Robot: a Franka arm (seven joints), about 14 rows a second.
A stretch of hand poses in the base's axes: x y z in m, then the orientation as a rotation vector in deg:
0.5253 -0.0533 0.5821 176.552 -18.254 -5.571
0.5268 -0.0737 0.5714 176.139 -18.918 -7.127
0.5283 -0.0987 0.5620 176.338 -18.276 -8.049
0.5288 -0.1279 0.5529 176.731 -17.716 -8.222
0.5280 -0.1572 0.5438 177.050 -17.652 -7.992
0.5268 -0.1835 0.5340 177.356 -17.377 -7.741
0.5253 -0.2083 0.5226 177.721 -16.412 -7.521
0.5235 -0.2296 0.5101 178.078 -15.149 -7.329
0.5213 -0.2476 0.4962 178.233 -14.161 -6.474
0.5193 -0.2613 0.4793 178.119 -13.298 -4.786
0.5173 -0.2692 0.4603 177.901 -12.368 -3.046
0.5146 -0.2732 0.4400 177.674 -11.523 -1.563
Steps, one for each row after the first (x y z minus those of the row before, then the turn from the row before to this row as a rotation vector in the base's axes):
0.0015 -0.0204 -0.0107 -0.195 1.028 -0.466
0.0015 -0.0250 -0.0094 0.249 0.578 0.405
0.0005 -0.0292 -0.0091 0.368 0.073 0.367
-0.0008 -0.0293 -0.0091 0.286 -0.185 0.050
-0.0012 -0.0263 -0.0098 0.257 -0.192 0.186
-0.0015 -0.0248 -0.0114 0.275 -0.167 0.629
-0.0018 -0.0213 -0.0125 0.258 -0.144 0.818
-0.0022 -0.0180 -0.0139 0.021 -0.546 0.642
-0.0020 -0.0137 -0.0169 -0.297 -1.052 0.564
-0.0020 -0.0079 -0.0190 -0.388 -1.080 0.607
-0.0027 -0.0040 -0.0203 -0.358 -0.921 0.551

